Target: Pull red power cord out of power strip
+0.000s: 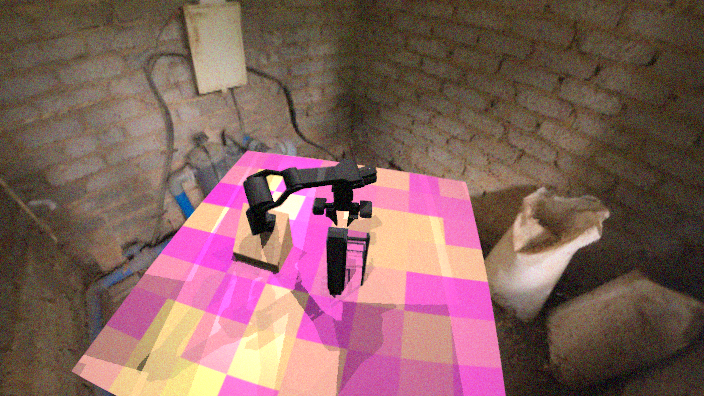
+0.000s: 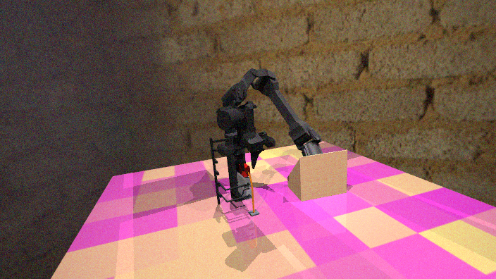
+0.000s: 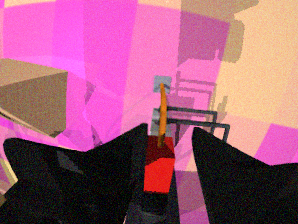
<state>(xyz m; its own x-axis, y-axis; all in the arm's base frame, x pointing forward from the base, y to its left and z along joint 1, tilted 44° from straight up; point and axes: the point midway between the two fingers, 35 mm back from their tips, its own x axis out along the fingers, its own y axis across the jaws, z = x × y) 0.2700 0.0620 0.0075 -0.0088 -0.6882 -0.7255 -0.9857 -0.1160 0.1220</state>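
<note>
Right now my gripper tip is 1 cm short of the plug, 7 cm to the left of it and 1 cm above it. From my gripper tip the other things lie so: grey foot 1 cm behind, 16 cm below.
</note>
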